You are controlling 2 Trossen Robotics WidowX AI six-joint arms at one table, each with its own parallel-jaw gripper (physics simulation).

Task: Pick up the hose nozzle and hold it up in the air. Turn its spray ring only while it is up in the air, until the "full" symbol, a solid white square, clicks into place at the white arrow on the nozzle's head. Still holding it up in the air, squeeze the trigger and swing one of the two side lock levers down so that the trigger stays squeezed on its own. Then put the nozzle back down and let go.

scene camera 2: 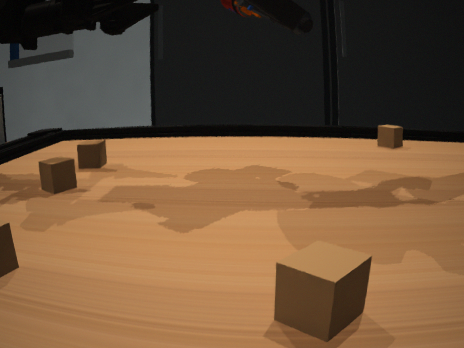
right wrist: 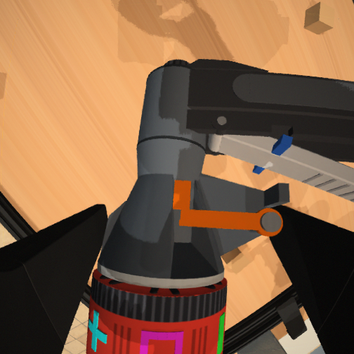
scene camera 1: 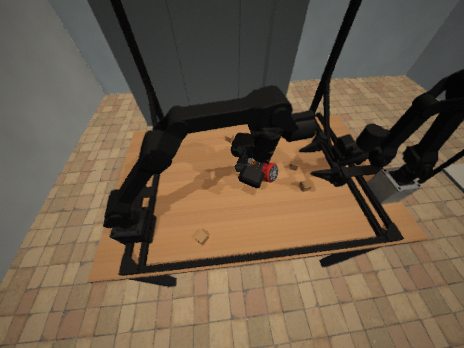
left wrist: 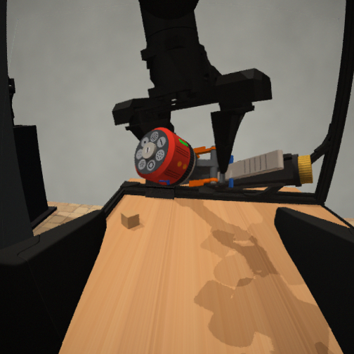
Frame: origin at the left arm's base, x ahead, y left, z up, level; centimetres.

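Seen in the pictures: left gripper, fingertip midpoint: (scene camera 2: 150,1) (scene camera 1: 304,161); right gripper, fingertip midpoint: (scene camera 1: 256,168); left arm's base at its link origin: (scene camera 1: 401,177); right arm's base at its link origin: (scene camera 1: 128,221).
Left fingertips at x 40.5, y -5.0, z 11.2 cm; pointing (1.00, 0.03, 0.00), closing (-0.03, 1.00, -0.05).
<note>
Offsets run from my left fingertips to a thing's top centre. Level surfaces: height alone.
The hose nozzle (scene camera 1: 270,172) (scene camera 2: 287,15) (left wrist: 172,162) (right wrist: 145,235) is up in the air. My right gripper (scene camera 1: 250,163) (left wrist: 193,171) (right wrist: 186,211) is shut on its head, behind the red spray ring (right wrist: 127,327). In the right wrist view the ring shows a cyan plus, a magenta square outline and part of a green mark; the white arrow and the solid white square do not show. An orange side lever (right wrist: 220,220) lies along the head. The grey trigger (left wrist: 255,165) (right wrist: 305,165) slants away from the dark handle. My left gripper (scene camera 1: 307,161) (left wrist: 191,217) is open and empty, facing the ring from a distance.
Small wooden blocks (scene camera 1: 201,236) (scene camera 2: 322,290) (left wrist: 131,220) (right wrist: 317,21) lie scattered on the table @[dz -23.1 cm] (scene camera 1: 225,215). Two of them @[dx -8.5, dy -2.9, dz -19.7 cm] (scene camera 1: 305,186) @[dx -7.9, dy -14.7, dz -19.7 cm] (scene camera 1: 293,166) lie close to the left gripper in scene camera 1. A black frame (scene camera 1: 260,254) runs along the table edge, with upright posts.
</note>
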